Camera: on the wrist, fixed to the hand. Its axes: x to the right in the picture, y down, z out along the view.
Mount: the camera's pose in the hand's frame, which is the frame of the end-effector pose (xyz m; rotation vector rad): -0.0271 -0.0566 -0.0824 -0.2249 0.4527 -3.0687
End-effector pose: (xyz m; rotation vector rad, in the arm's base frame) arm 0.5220 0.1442 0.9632 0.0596 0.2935 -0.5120
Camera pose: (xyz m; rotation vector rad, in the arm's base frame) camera 0.4501 0.1184 0.8932 0.4748 -0.5130 2.5360
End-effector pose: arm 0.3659 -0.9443 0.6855 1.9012 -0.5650 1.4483
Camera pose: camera 0.3424 -0.8471 0.6584 0.2743 1.6545 -0.5308
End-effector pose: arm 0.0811 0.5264 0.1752 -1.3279 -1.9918 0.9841
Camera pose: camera 0.1240 0.5097 0.2680 1.6154 -1.2068 -0.9676
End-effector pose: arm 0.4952 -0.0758 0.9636 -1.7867 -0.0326 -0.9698
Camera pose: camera 0.4029 -0.1053 1.0003 -0.0562 1.5657 1.5752
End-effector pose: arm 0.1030 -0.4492 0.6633 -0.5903 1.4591 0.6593
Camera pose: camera 0.0864 -0.5489 0.6857 -2.0561 -0.4856 -1.7909
